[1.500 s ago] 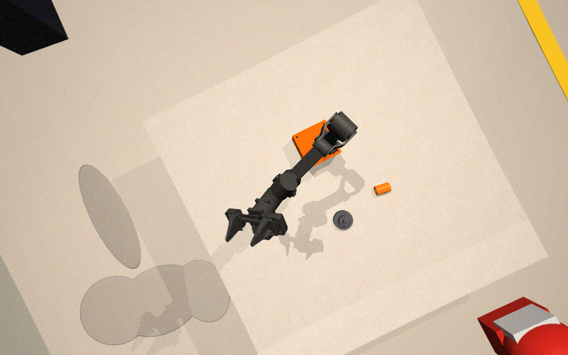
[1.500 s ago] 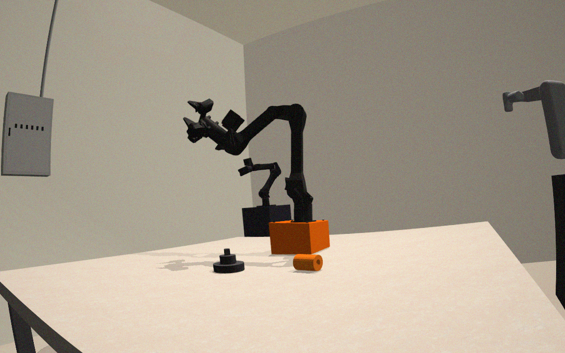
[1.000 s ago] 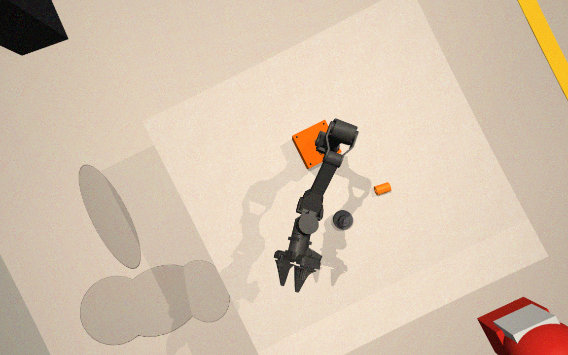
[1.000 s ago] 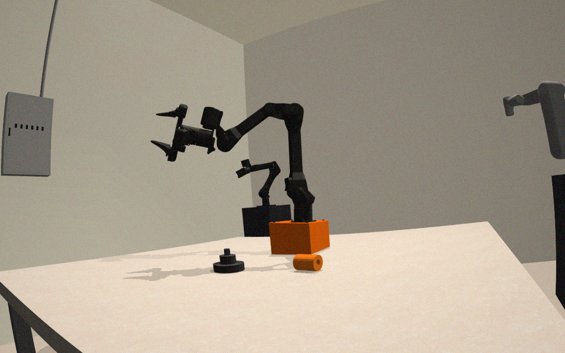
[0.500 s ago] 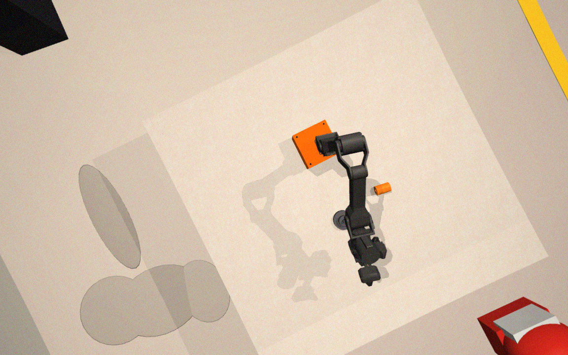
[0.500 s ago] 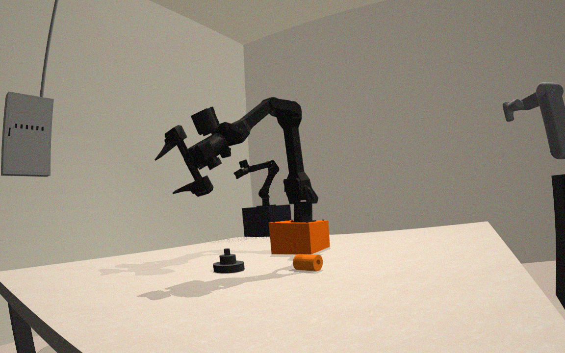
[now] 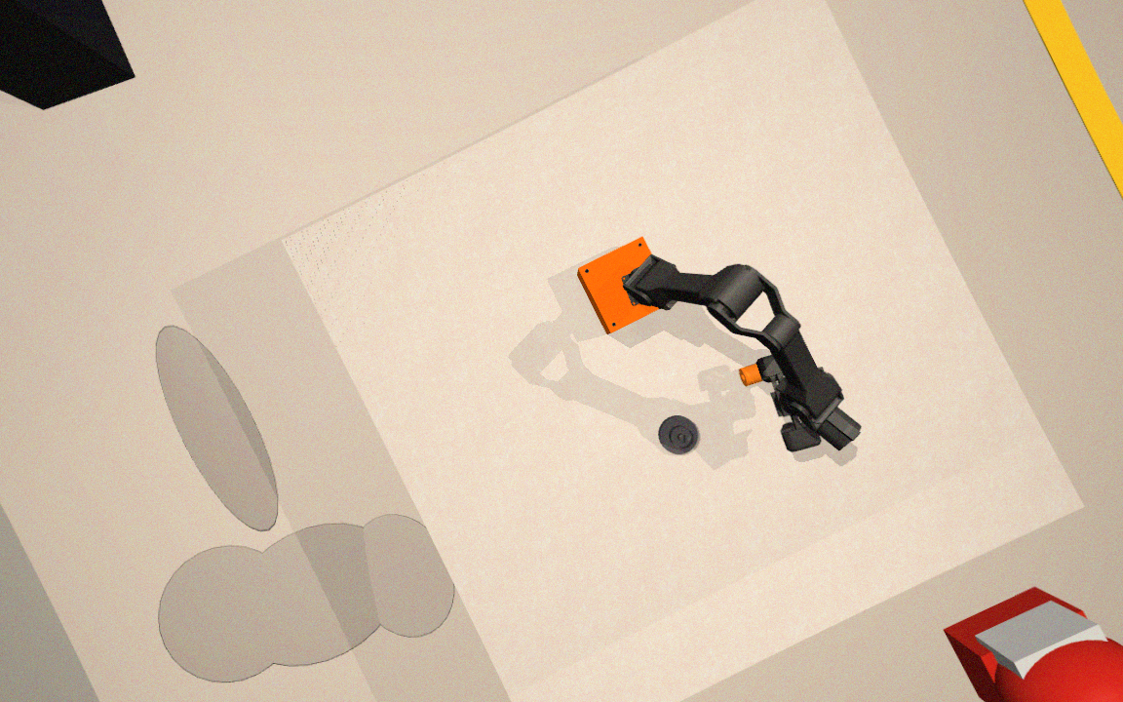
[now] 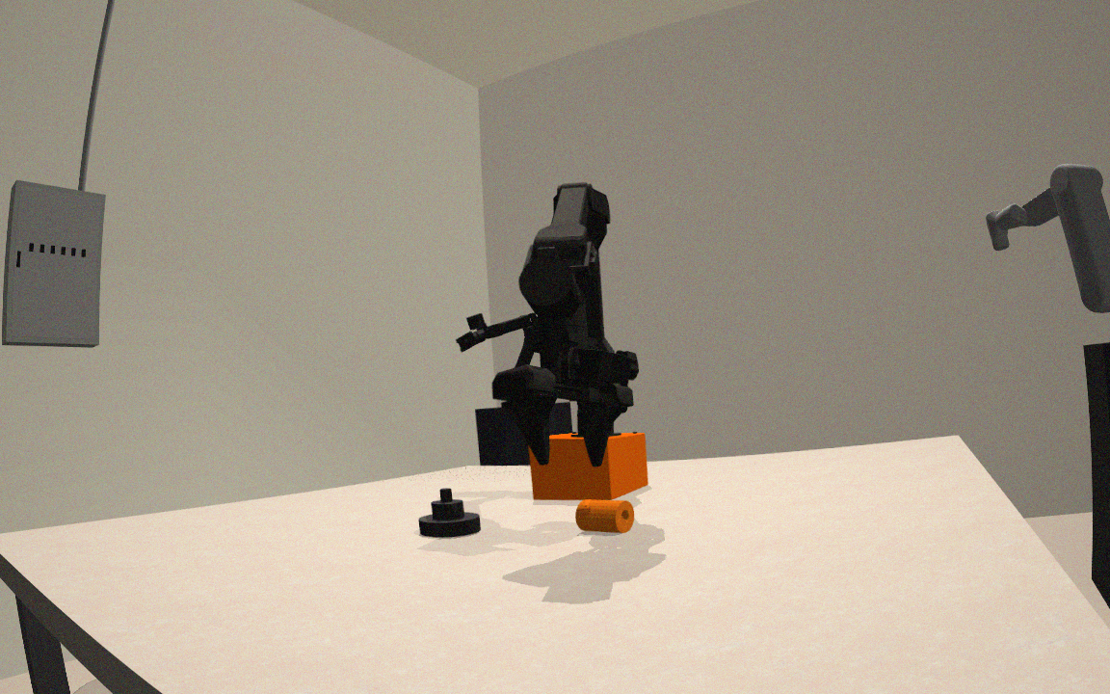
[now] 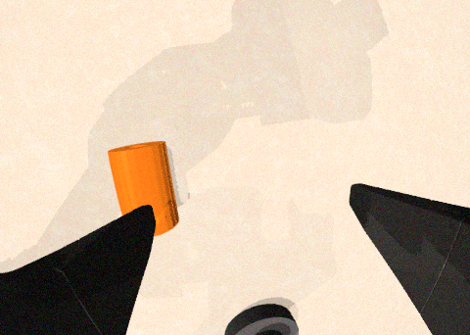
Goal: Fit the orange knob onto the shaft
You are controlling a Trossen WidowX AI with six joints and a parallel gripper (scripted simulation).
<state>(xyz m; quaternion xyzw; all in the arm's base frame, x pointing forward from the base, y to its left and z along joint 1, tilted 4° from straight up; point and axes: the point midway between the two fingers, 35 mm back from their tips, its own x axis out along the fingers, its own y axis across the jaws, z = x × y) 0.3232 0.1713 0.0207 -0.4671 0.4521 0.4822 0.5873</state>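
My gripper tip is now 6 cm past the orange knob and 7 cm above it. Also, from my gripper tip: dark round pedestal (21 cm to the right, 6 cm below).
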